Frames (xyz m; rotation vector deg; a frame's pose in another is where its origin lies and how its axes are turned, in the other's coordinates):
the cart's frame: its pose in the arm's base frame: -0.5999 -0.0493 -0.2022 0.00 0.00 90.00
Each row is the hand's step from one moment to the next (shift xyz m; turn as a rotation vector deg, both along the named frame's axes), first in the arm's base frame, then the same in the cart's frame.
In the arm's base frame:
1: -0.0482 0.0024 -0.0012 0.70 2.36 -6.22
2: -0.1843 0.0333 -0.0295 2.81 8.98 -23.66
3: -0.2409 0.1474 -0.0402 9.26 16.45 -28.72
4: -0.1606 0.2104 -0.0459 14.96 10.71 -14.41
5: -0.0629 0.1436 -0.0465 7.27 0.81 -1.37
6: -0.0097 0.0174 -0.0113 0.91 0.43 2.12
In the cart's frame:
1: 0.0024 0.0482 -0.0012 2.36 -0.70 -6.22
2: 0.0333 0.1843 -0.0295 8.98 -2.81 -23.66
3: 0.1474 0.2409 -0.0402 16.45 -9.26 -28.72
4: 0.2104 0.1606 -0.0459 10.71 -14.96 -14.41
5: 0.1436 0.0629 -0.0465 0.81 -7.27 -1.37
6: 0.0174 0.0097 -0.0113 0.43 -0.91 2.12

